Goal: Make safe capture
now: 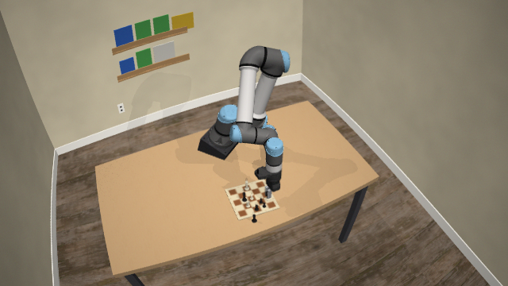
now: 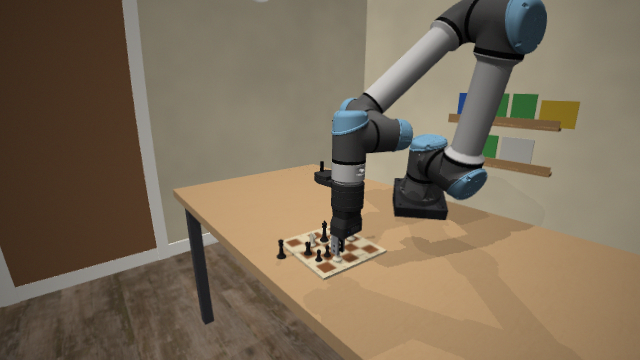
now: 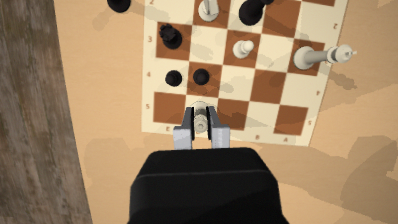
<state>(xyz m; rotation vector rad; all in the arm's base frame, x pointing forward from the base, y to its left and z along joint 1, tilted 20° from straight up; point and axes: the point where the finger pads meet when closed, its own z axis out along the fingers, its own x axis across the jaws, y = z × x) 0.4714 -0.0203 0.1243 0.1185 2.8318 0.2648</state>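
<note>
Now: hand 6 cm to the left of the white pawn, 5 cm past it and 3 cm above it. Round my hand: chessboard: 6 cm to the right, 5 cm below, 5 cm behind.
</note>
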